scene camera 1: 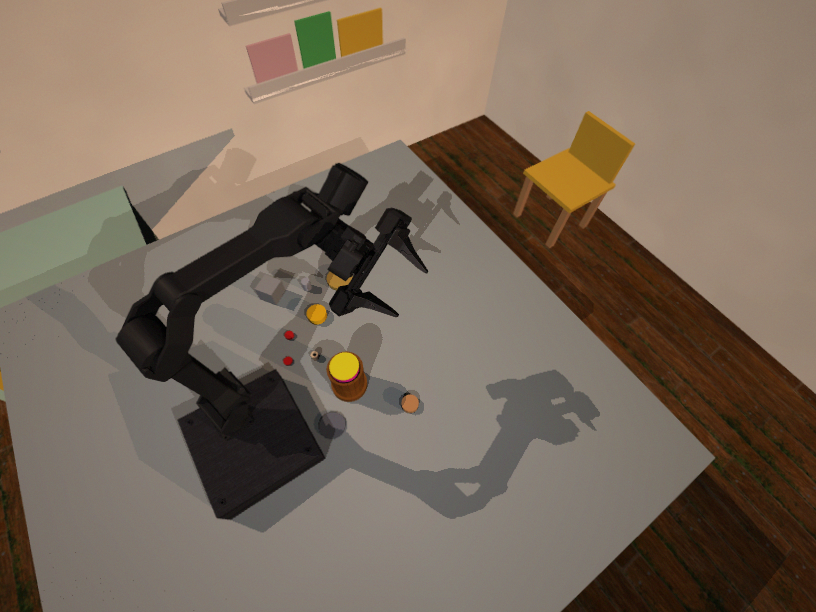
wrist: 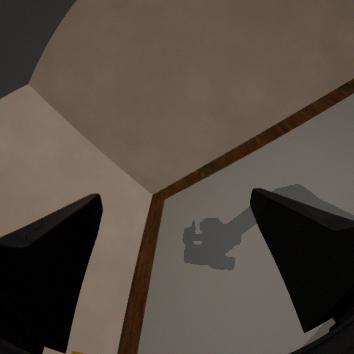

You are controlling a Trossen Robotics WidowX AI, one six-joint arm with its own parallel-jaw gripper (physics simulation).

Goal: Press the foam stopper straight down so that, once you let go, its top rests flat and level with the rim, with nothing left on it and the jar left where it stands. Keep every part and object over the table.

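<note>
An amber-brown jar (scene camera 1: 349,388) stands upright on the grey table (scene camera 1: 421,559), in front of the robot's base in the scene view. The yellow round top of the foam stopper (scene camera 1: 344,366) shows at the jar's mouth, with a thin magenta band just below it. Nothing shows lying on the stopper. How far it stands above the rim is hard to tell. My gripper (scene camera 1: 412,293) (wrist: 177,199) is open and empty, raised above the table, beyond the jar and apart from it. The jar and stopper do not show in the wrist view.
An orange cylinder (scene camera 1: 409,403) stands right of the jar, a translucent disc (scene camera 1: 332,423) lies near the base. A small beige bead (scene camera 1: 314,354), red pieces (scene camera 1: 289,334) (scene camera 1: 288,360), a yellow round piece (scene camera 1: 316,313) and a grey block (scene camera 1: 268,288) lie behind and left.
</note>
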